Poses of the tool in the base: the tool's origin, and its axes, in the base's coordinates. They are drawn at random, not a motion.
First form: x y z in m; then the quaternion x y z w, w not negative.
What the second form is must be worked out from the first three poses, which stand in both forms.
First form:
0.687 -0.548 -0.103 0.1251 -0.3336 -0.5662 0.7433
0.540 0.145 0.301 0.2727 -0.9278 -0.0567 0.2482
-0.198 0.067 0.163 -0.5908 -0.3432 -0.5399 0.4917
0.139 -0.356 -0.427 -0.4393 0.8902 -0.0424 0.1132
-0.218 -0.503 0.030 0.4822 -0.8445 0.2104 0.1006
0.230 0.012 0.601 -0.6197 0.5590 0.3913 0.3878
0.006 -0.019 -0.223 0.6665 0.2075 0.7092 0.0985
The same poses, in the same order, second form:
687 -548 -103 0.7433 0.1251 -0.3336 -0.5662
540 145 301 0.2482 0.2727 -0.9278 -0.0567
-198 67 163 0.4917 -0.5908 -0.3432 -0.5399
139 -356 -427 0.1132 -0.4393 0.8902 -0.0424
-218 -503 30 0.1006 0.4822 -0.8445 0.2104
230 12 601 0.3878 -0.6197 0.5590 0.3913
6 -19 -223 0.0985 0.6665 0.2075 0.7092

